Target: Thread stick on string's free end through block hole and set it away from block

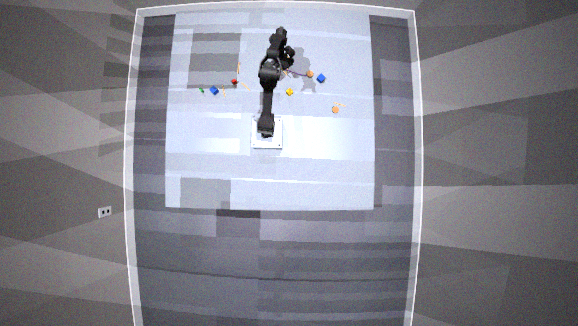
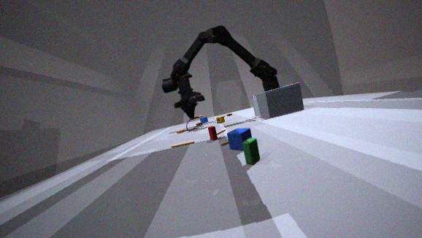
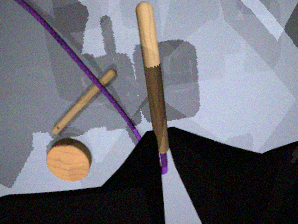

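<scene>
The yellow wooden block is 150 mm behind my gripper tip, 30 mm to the right of it and 40 mm below it. Also, from my gripper tip: thin wooden stick (10 mm behind, 10 mm to the right); round orange button (60 mm behind, 180 mm to the right, 50 mm below); red block (20 mm behind, 280 mm to the left, 40 mm below).
</scene>
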